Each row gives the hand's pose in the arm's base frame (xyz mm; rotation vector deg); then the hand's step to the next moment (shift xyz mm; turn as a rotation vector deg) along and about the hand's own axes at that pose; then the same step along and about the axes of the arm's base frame.
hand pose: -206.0 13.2 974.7 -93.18 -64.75 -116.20
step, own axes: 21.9 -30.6 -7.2 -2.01 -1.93 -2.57
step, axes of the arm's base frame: -32.0 19.5 8.1 -2.41 -1.10 -2.71
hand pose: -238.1 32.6 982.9 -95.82 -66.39 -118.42
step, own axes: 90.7 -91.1 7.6 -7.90 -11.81 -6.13
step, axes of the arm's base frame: -80.1 90.8 43.8 -9.26 1.23 -12.34
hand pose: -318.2 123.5 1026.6 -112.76 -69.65 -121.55
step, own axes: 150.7 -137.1 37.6 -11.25 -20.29 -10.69
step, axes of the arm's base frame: -67.2 188.6 53.1 -16.54 3.14 -19.21
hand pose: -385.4 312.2 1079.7 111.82 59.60 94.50
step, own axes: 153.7 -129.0 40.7 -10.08 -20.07 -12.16
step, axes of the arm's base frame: 7.1 204.6 3.8 -17.84 3.61 -17.92
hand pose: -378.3 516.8 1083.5 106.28 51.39 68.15
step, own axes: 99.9 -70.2 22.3 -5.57 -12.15 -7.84
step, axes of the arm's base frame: 41.9 113.9 -26.0 -11.07 2.74 -10.49
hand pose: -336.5 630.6 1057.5 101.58 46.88 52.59
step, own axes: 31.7 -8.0 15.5 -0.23 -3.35 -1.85
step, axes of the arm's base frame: 28.0 22.5 -4.5 -2.14 1.72 -2.68
